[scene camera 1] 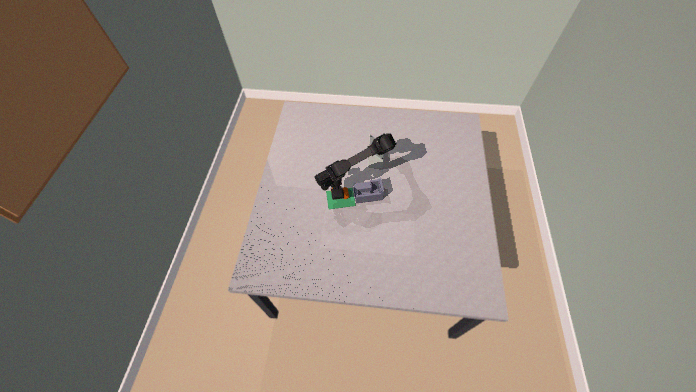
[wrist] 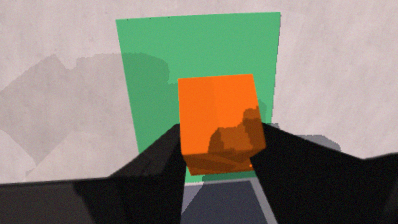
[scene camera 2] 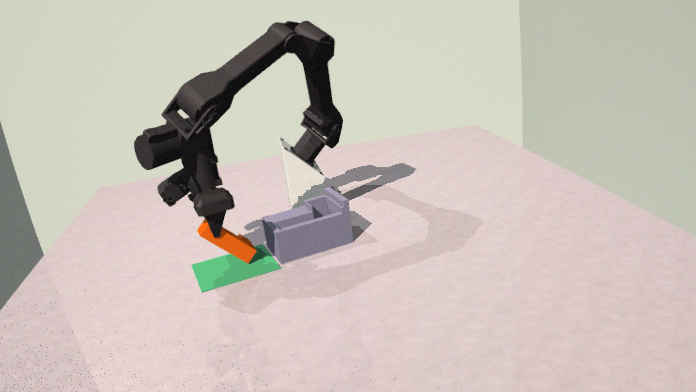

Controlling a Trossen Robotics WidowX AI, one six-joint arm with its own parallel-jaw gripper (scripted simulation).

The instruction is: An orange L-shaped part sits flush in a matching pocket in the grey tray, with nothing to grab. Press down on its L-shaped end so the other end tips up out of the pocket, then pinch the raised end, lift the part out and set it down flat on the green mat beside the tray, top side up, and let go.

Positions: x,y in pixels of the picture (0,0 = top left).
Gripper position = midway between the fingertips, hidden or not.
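Here is my gripper (scene camera 2: pixel 215 233), and what it is carrying is an orange L-shaped part (scene camera 2: pixel 238 245).
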